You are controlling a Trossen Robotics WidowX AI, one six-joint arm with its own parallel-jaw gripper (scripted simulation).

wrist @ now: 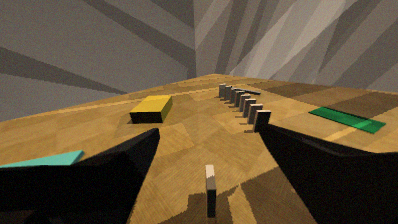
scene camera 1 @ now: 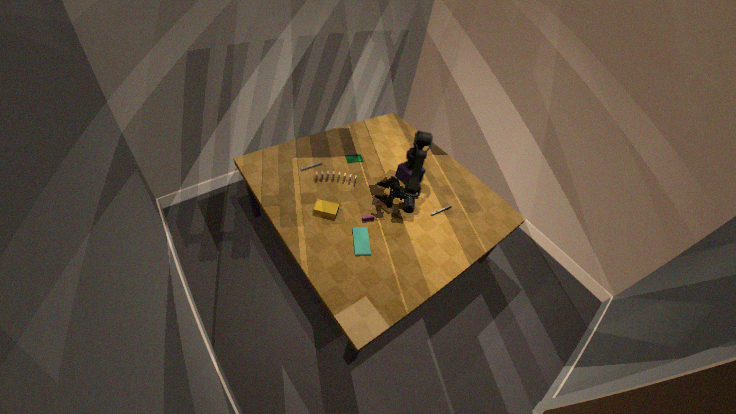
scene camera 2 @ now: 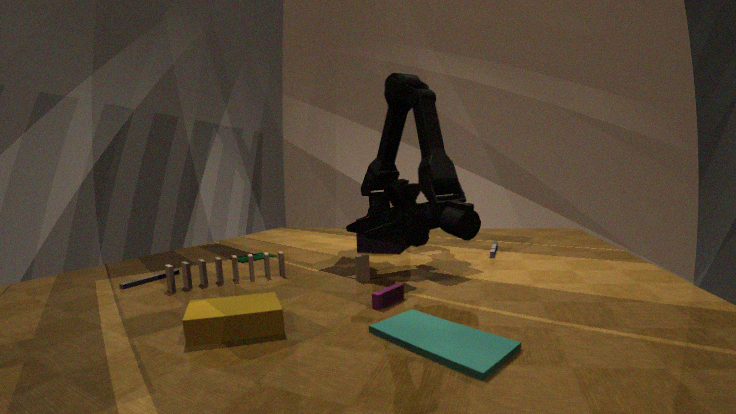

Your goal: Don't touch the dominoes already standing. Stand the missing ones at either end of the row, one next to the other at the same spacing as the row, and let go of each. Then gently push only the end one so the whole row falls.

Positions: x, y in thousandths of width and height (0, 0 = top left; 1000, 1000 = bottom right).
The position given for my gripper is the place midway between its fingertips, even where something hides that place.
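Nothing is held in my gripper (scene camera 2: 483, 559), which is open and which I also find in the wrist view (wrist: 524, 583). A flat teal slab (scene camera 2: 647, 854) is part of the scene. So is a green flat piece (wrist: 911, 551).
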